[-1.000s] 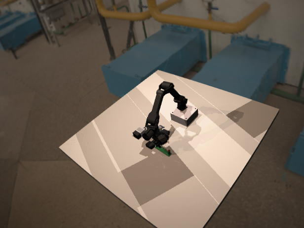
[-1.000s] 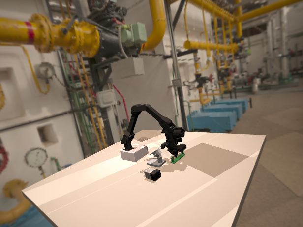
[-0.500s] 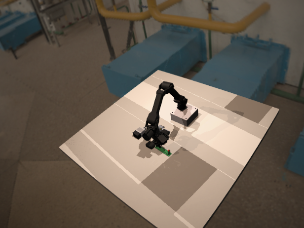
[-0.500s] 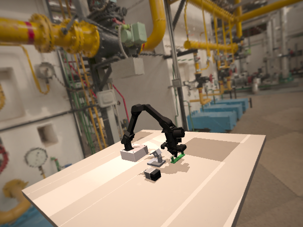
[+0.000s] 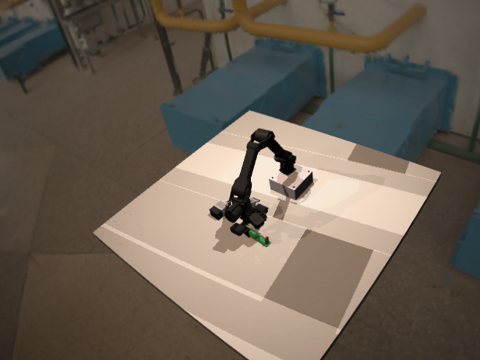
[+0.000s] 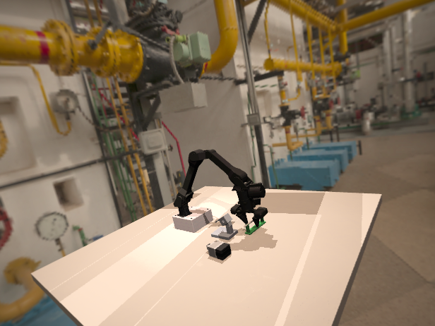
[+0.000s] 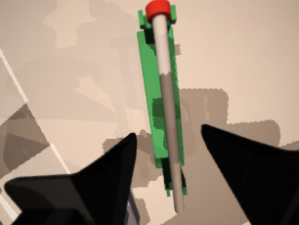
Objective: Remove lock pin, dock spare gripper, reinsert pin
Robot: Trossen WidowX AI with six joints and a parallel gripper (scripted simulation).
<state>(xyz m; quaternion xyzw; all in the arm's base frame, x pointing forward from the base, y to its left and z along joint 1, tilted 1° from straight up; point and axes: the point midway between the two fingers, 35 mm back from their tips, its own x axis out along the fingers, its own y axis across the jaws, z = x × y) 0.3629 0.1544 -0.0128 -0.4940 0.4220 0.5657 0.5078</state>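
My gripper tip is now 2 cm to the right of the green cradle. The rest, counted from my gripper tip: grey mount (10 cm to the right, 8 cm behind, 3 cm above); then spare gripper (24 cm to the right, 1 cm ahead).
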